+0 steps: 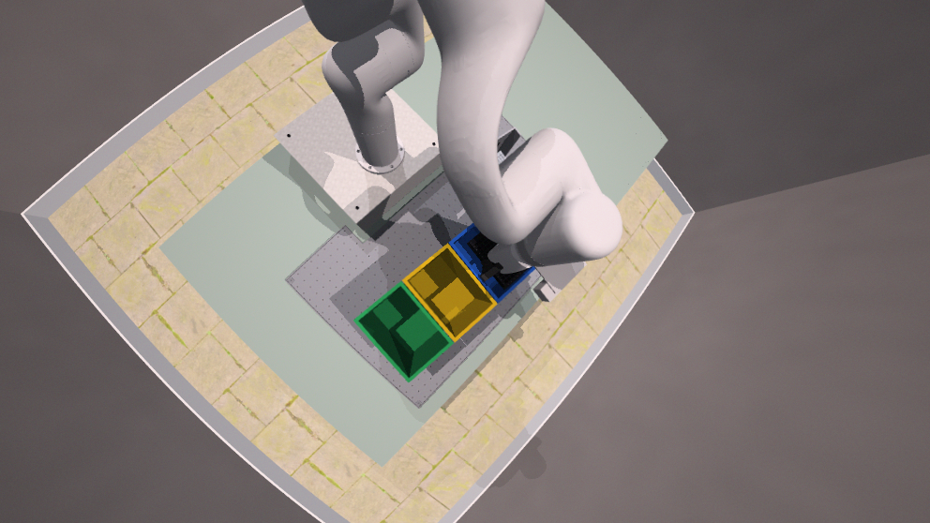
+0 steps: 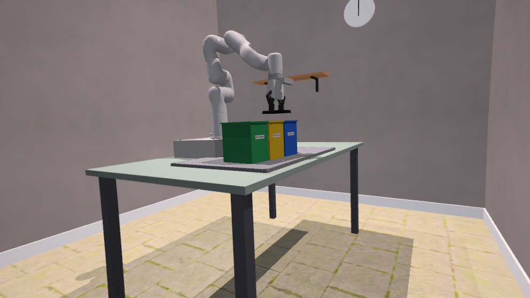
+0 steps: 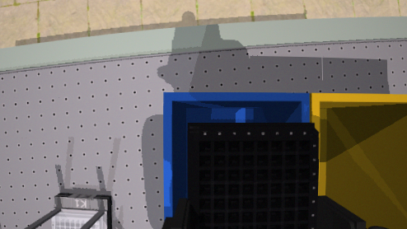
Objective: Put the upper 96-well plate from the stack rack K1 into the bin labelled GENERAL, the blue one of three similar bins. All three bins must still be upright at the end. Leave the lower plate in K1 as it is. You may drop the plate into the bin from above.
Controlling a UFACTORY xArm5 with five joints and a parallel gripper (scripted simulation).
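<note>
My gripper is now 150 mm above the blue bin. Also, from my hand: yellow bin: 150 mm below, 130 mm to the right, 10 mm ahead; then black 96-well plate: 10 mm below; then green bin: 260 mm to the right, 150 mm below, 10 mm ahead.
</note>
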